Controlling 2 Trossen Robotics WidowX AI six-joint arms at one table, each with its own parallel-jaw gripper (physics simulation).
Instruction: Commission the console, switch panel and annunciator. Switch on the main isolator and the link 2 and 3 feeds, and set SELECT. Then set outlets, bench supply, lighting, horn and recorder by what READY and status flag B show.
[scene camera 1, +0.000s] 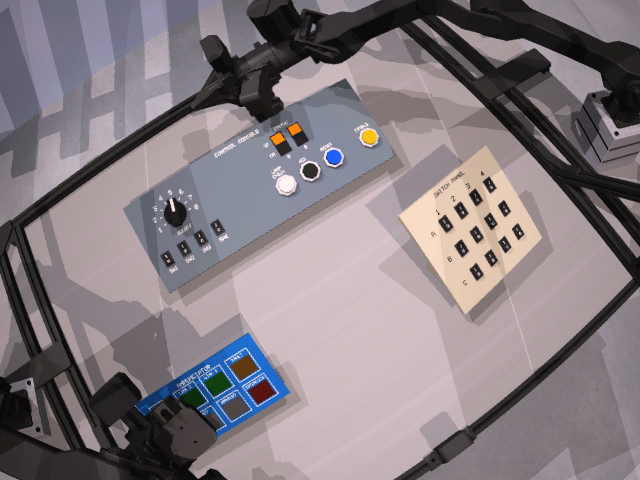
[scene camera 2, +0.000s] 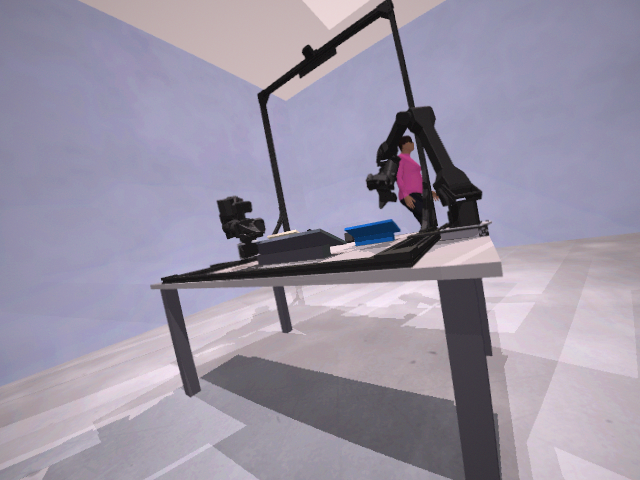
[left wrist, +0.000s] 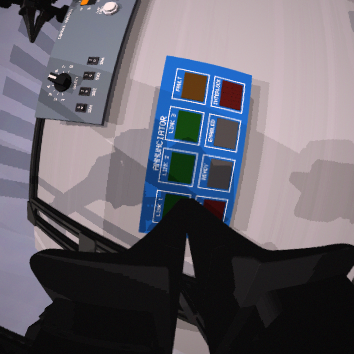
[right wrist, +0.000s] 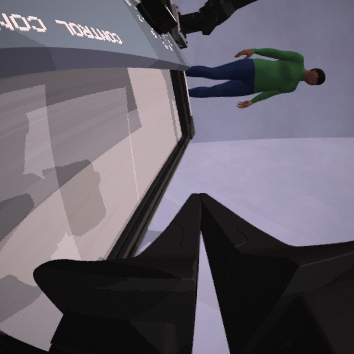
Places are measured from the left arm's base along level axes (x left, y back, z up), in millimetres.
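Pixels of known places: left gripper, between the fingertips: (scene camera 2: 380, 208) (left wrist: 185, 204); right gripper, between the fingertips: (scene camera 1: 192, 108) (scene camera 2: 259, 233) (left wrist: 31, 42) (right wrist: 197, 199); left arm's base, origin of its link: (scene camera 1: 15, 411) (scene camera 2: 465, 225) (right wrist: 181, 25); right arm's base, origin of its link: (scene camera 1: 621, 110).
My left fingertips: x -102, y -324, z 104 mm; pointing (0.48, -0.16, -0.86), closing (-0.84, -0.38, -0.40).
For each thing: its middle in the pictures, then the offset to it from my left fingertips. "*": a spot on its surface instead.
- grey control console, a spot on its surface: (scene camera 1: 242, 180) * dz -63, dx +332, dy -173 mm
- SELECT knob, middle of its body: (right wrist: 157, 12) (scene camera 1: 174, 212) (left wrist: 59, 79) dz -49, dx +311, dy -61 mm
- Status flags A, a spot on its surface: (scene camera 1: 277, 138) * dz -50, dx +376, dy -243 mm
- B, a spot on its surface: (scene camera 1: 294, 129) * dz -50, dx +382, dy -272 mm
- cream switch panel, middle of its body: (scene camera 1: 466, 228) dz -87, dx +150, dy -458 mm
- blue annunciator, middle of its body: (left wrist: 193, 150) (scene camera 1: 210, 395) (scene camera 2: 372, 235) dz -98, dx +43, dy -31 mm
- READY window, middle of its body: (left wrist: 219, 173) (scene camera 1: 210, 423) dz -85, dx +1, dy -20 mm
The grey control console (scene camera 1: 242, 180) (left wrist: 85, 45) has a SELECT knob (scene camera 1: 175, 212) (left wrist: 61, 81) pointing at about 5. Status flags A (scene camera 1: 277, 138) and B (scene camera 1: 294, 129) both show orange at the UP end. Rockers SW1 to SW4 are too small to read surely. The cream switch panel (scene camera 1: 422, 227) carries rockers in rows A to C; their states are unclear. The blue annunciator (scene camera 1: 281, 388) (left wrist: 152, 185) has dull-looking windows; the READY window (left wrist: 219, 174) is grey. My left gripper (scene camera 2: 383, 202) (left wrist: 185, 204) is shut and empty above its LINK 1 end. My right gripper (scene camera 1: 194, 107) (right wrist: 197, 199) is shut and empty beyond the console's upper edge.
Console buttons are white (scene camera 1: 286, 184), black (scene camera 1: 310, 170), blue (scene camera 1: 333, 157) and yellow (scene camera 1: 369, 136). A black frame rail (scene camera 1: 111, 162) borders the table. The left arm covers part of the annunciator in scene camera 1. An overhead frame (scene camera 2: 270, 155) stands behind the table.
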